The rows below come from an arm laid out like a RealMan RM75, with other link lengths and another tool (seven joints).
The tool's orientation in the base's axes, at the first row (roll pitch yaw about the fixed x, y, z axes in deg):
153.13, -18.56, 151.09
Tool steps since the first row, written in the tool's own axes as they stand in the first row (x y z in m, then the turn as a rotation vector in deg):
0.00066, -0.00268, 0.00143, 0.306, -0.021, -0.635
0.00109, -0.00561, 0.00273, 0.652, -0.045, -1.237
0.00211, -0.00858, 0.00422, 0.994, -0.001, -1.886
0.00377, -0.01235, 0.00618, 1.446, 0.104, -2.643
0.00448, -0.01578, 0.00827, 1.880, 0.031, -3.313
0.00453, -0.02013, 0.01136, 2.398, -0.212, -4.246
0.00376, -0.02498, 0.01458, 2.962, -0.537, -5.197
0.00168, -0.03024, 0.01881, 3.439, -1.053, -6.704
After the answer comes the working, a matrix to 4 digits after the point.
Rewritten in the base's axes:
-0.00208, -0.00084, -0.00215, -0.247, -0.213, 0.625
-0.00411, -0.00204, -0.00437, -0.529, -0.392, 1.234
-0.00666, -0.00289, -0.00657, -0.769, -0.550, 1.911
-0.01020, -0.00376, -0.00932, -1.063, -0.672, 2.740
-0.01276, -0.00476, -0.01233, -1.443, -0.882, 3.413
-0.01532, -0.00619, -0.01679, -1.981, -1.315, 4.263
-0.01748, -0.00828, -0.02184, -2.601, -1.794, 5.108
-0.01881, -0.01072, -0.02833, -3.239, -2.746, 6.313

The tool's axes in the first row as the columns of a matrix, in the base's axes (rounded; the answer above uses it unrounded):
-0.8299, 0.5572, -0.0301
0.4583, 0.7113, 0.5329
0.3183, 0.4285, -0.8456

